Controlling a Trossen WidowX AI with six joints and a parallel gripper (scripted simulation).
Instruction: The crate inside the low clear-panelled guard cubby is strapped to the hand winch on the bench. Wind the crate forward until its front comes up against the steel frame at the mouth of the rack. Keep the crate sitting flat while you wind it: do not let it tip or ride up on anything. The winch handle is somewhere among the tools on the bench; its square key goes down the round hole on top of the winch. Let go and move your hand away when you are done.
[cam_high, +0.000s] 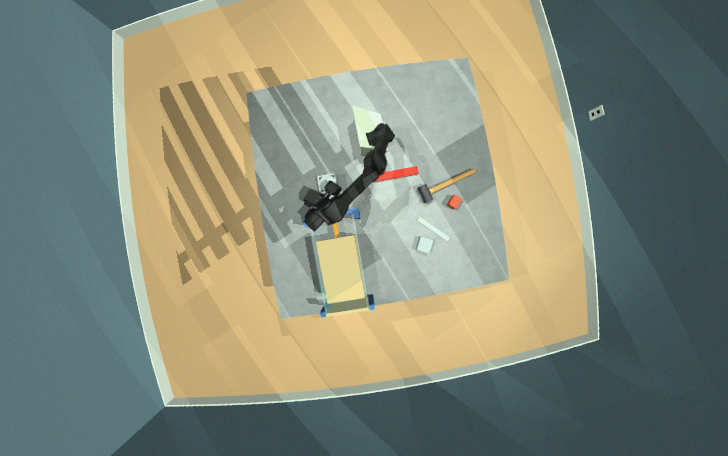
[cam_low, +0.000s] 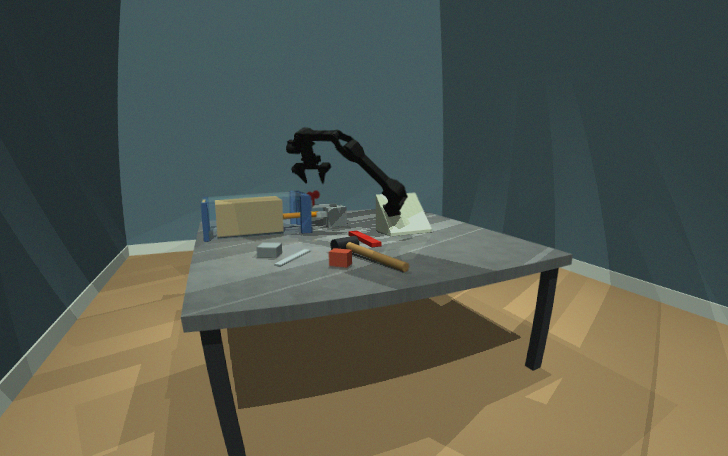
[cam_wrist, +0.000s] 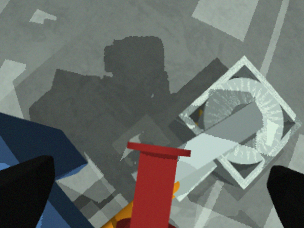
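My gripper tip is now 10 mm short of the red spool-shaped handle grip, 10 mm to the right of it and 70 mm above it. Round my gripper tip: clear-panelled cubby 320 mm ahead, 10 mm to the right, 90 mm below; winch handle 20 mm behind, 20 mm to the left, 100 mm below; grey winch 100 mm behind, 30 mm to the left, 170 mm below.
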